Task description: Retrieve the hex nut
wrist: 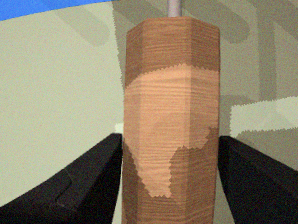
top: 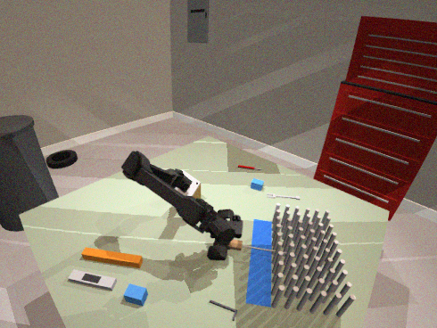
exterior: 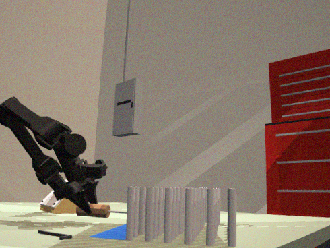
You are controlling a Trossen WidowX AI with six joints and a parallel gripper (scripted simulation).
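My gripper tip is 10 cm short of the blue taped strip, 7 cm to the right of it and 4 cm above it. The rest, counted from my gripper tip: orange bar: 23 cm behind, 37 cm to the right, 2 cm below; then hex nut: 23 cm ahead, 17 cm to the left, 3 cm below; then hook tool: 8 cm ahead, 6 cm to the left.
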